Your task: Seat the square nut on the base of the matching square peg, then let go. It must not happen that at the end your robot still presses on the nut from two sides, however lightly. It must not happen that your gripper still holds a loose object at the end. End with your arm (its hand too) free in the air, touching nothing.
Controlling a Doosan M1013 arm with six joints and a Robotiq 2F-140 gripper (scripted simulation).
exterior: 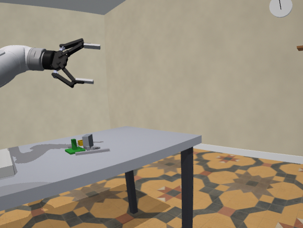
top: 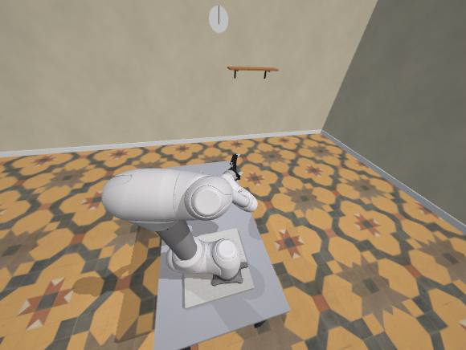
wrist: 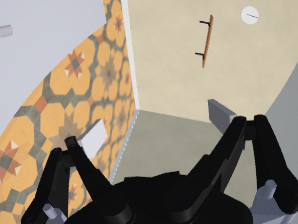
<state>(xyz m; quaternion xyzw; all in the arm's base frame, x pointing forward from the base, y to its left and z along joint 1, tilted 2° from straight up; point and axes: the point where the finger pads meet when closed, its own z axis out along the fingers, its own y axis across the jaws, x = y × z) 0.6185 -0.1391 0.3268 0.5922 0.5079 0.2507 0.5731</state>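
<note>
My gripper is now 2 cm short of the grey block, 26 cm to the right of it and 34 cm above it. Also, from my hand: grey bar 14 cm to the left, 37 cm below.
</note>
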